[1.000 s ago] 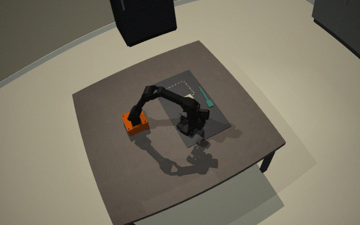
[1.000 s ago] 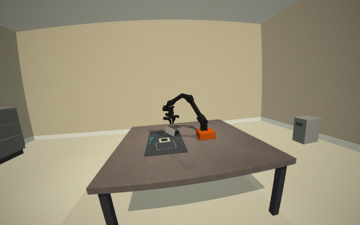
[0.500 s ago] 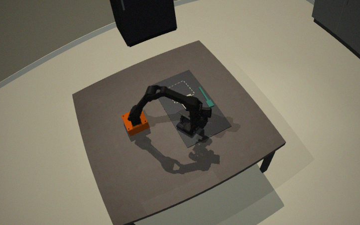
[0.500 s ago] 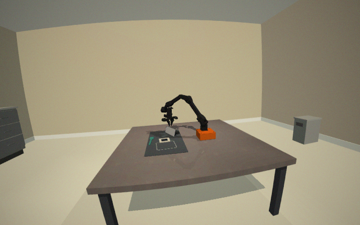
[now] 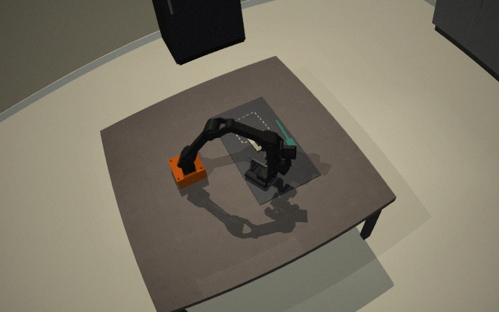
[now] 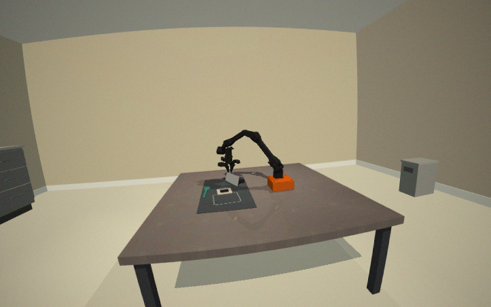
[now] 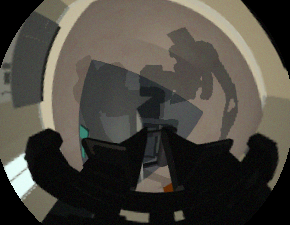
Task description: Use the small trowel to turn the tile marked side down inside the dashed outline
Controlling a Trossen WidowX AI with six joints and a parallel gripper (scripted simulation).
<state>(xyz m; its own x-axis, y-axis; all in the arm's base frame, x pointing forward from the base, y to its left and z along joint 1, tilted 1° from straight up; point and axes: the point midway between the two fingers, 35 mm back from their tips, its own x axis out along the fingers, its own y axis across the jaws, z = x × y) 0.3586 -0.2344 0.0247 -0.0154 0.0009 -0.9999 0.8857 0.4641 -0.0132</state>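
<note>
Right now my gripper tip is 50 mm to the right of the small trowel, 40 mm above it and 30 mm past it. Round my gripper tip: tile 270 mm to the left, 60 mm below, 50 mm ahead; teal trowel 230 mm to the left, 180 mm ahead, 60 mm below.
</note>
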